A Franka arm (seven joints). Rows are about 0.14 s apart.
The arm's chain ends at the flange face. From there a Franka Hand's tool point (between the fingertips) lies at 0.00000 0.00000 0.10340 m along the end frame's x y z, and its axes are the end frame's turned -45 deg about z.
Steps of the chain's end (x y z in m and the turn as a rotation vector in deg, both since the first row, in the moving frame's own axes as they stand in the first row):
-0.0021, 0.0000, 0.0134, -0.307, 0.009, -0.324
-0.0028, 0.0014, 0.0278, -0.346, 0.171, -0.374
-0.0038, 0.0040, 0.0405, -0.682, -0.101, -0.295
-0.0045, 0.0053, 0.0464, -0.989, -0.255, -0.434
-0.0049, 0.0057, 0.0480, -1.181, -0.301, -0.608
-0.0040, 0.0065, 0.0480, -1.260, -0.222, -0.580
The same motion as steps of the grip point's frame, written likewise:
-0.0019, -0.0011, 0.0134, -0.223, -0.211, -0.324
-0.0032, -0.0003, 0.0278, -0.366, -0.124, -0.374
-0.0065, 0.0009, 0.0405, -0.411, -0.554, -0.295
-0.0085, 0.0015, 0.0464, -0.519, -0.880, -0.434
-0.0094, 0.0017, 0.0480, -0.622, -1.048, -0.608
-0.0093, 0.0031, 0.0480, -0.734, -1.048, -0.580

